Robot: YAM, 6 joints.
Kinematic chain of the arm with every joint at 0, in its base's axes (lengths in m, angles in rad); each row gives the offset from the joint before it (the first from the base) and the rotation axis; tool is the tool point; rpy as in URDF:
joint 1: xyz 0 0 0.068 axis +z
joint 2: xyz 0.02 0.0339 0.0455 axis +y
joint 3: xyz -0.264 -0.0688 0 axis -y
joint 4: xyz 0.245 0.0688 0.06 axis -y
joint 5: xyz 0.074 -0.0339 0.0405 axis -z
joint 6: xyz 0.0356 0 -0.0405 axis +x
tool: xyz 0 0 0 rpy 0 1.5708 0
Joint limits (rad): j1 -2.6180..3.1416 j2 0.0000..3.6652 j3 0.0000..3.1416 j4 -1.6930..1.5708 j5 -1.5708..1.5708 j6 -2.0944..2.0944
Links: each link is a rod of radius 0.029 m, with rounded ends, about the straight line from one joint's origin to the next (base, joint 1, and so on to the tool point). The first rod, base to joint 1, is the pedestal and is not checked.
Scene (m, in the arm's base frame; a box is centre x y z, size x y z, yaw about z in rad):
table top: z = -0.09
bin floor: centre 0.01 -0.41 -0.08 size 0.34 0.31 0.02 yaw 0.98
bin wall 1: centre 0.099 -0.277 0 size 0.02 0.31 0.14 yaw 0.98
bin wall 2: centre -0.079 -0.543 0 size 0.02 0.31 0.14 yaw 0.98
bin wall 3: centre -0.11 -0.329 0 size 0.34 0.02 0.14 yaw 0.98
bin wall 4: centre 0.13 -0.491 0 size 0.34 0.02 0.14 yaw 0.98
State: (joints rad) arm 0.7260 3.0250 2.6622 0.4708 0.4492 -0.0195
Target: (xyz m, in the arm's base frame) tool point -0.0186 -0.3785 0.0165
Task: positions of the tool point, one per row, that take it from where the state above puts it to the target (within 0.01 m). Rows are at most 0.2 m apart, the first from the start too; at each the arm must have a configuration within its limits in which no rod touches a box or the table.
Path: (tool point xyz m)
1: 0.5760 0.2533 0.1414
2: 0.6076 0.0774 0.1567
3: 0.5807 -0.0948 0.1700
4: 0.5017 -0.2428 0.1807
5: 0.3838 -0.3509 0.1886
6: 0.2450 -0.4096 0.1928
7: 0.1048 -0.4169 0.1933
8: -0.0186 -0.3785 0.1896
9: -0.0185 -0.3888 0.1033
10: -0.0186 -0.3785 0.0165

